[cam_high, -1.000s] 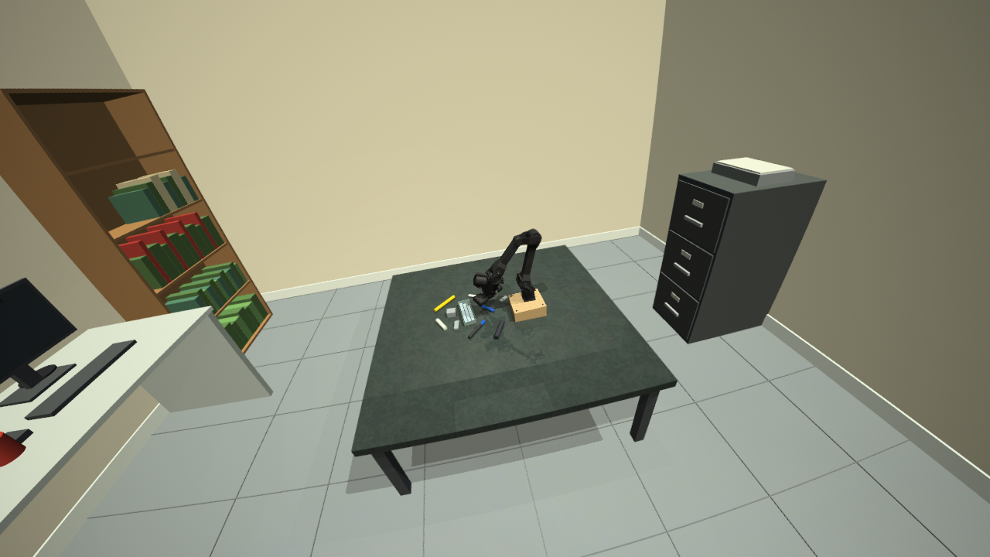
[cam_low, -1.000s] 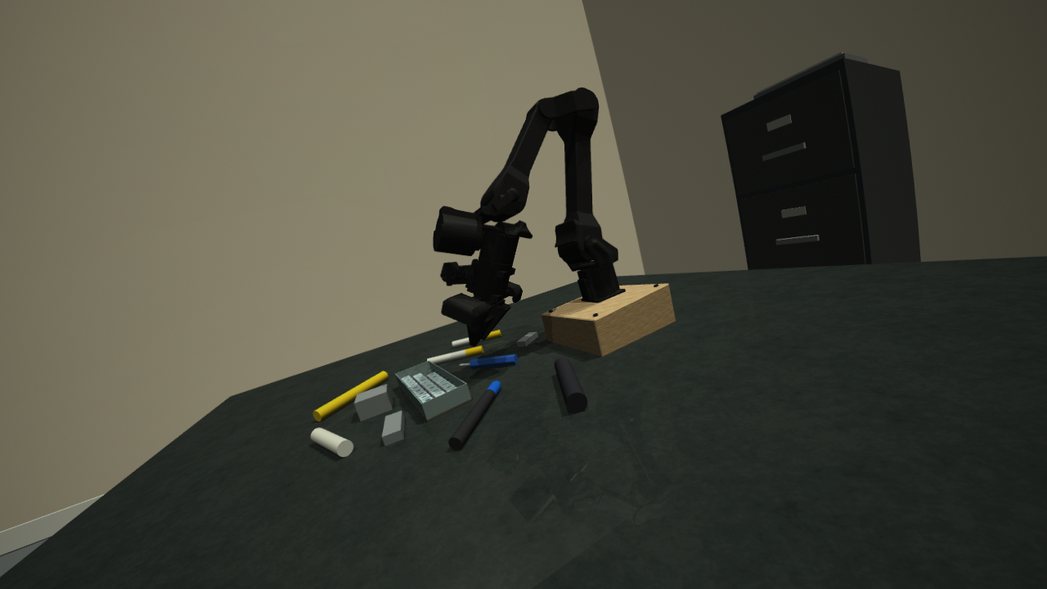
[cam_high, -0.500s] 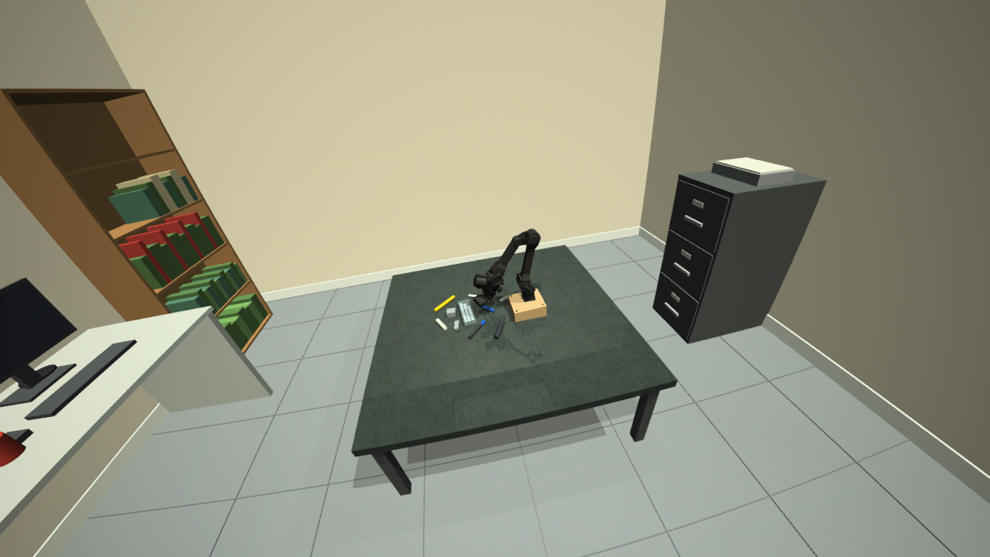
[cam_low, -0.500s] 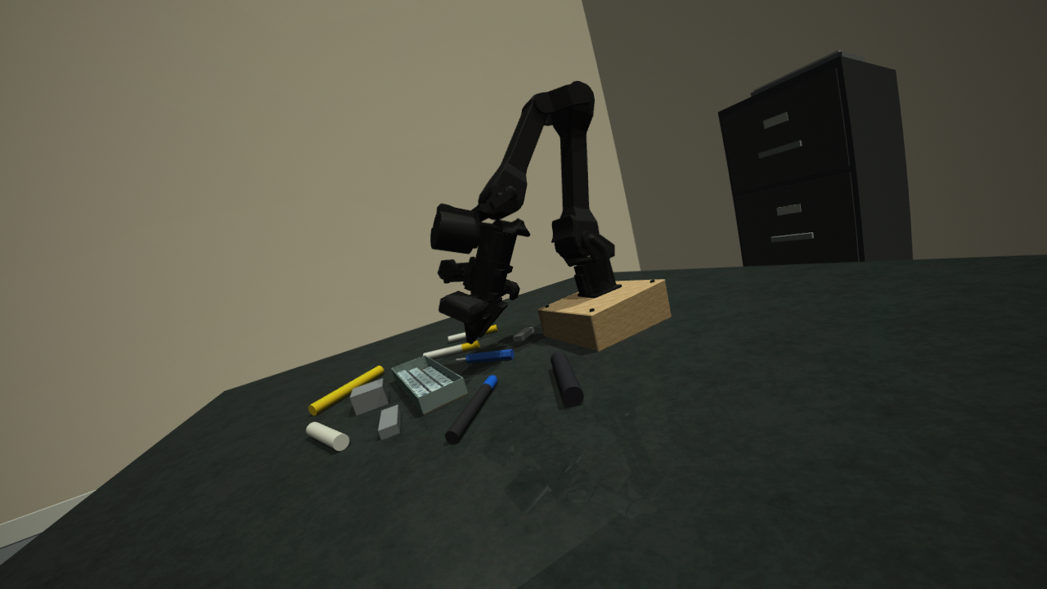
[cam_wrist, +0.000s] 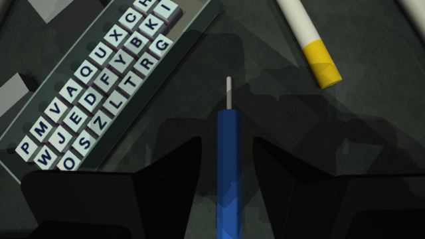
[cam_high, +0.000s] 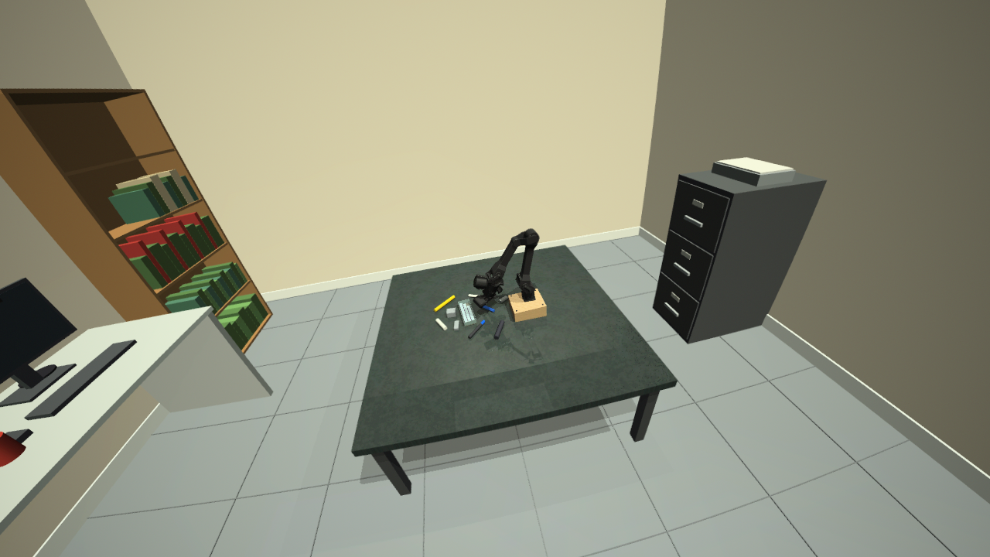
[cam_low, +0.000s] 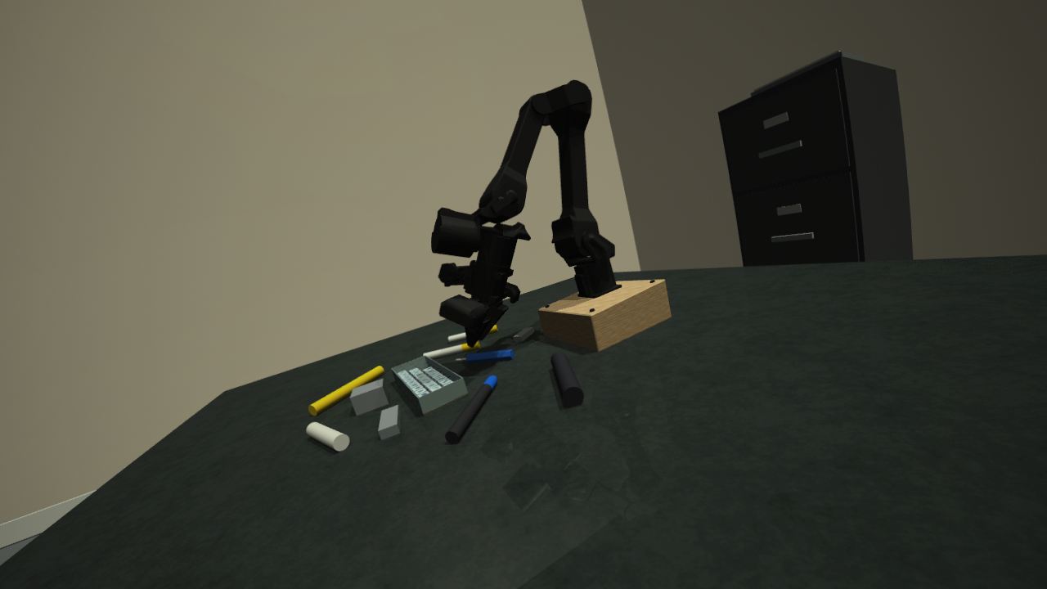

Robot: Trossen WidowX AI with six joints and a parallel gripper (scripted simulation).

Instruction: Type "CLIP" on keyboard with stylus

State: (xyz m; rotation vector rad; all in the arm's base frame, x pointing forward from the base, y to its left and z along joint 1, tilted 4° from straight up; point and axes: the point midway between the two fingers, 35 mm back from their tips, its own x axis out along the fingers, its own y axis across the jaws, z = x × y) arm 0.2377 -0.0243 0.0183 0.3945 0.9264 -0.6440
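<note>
Right now the blue stylus is 1 cm ahead of my gripper tip, 1 cm to the right of it and 3 cm below it. Also, from my gripper tip: grey block: 19 cm ahead, 2 cm to the left, 2 cm below; then dark cylinder: 7 cm behind, 21 cm to the left, 3 cm below; then yellow marker: 24 cm ahead, 8 cm to the right, 3 cm below.
</note>
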